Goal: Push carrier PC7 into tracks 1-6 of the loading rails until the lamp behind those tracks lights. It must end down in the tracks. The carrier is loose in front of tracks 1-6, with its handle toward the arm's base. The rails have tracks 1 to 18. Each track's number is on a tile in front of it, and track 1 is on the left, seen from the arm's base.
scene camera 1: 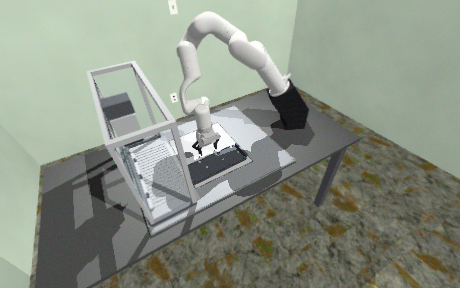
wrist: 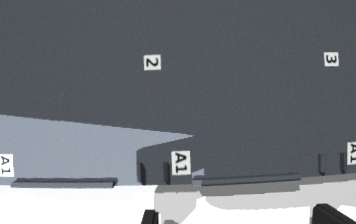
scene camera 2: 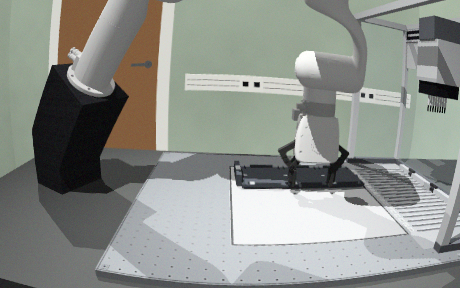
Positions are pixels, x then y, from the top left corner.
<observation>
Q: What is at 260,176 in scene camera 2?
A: A carrier PC7.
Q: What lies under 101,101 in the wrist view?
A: A carrier PC7.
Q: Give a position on a carrier PC7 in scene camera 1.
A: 215,163
</observation>
